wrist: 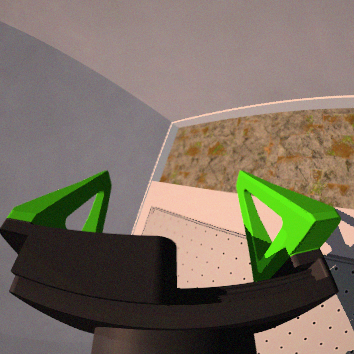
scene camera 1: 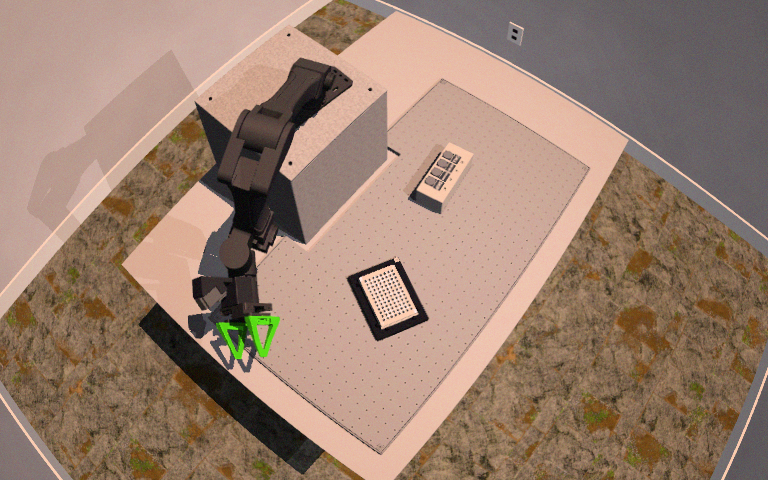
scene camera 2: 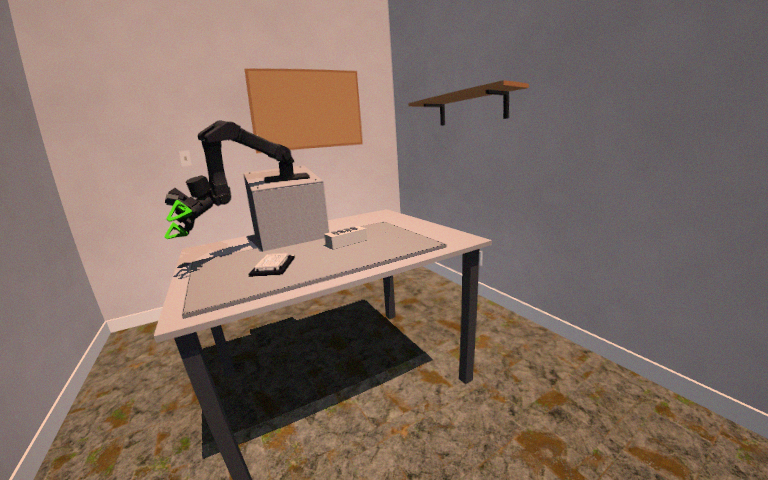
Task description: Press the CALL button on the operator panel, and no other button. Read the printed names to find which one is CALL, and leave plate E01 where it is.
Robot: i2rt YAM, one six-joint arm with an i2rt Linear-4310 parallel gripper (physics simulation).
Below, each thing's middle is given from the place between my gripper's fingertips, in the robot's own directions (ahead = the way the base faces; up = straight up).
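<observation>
My gripper: 50 mm short of white plate (scene camera 1: 384, 289), 320 mm to the right of it, 170 mm above it. Black holder (scene camera 1: 422, 316), from my hand: 50 mm ahead, 320 mm to the left, 180 mm below.
</observation>
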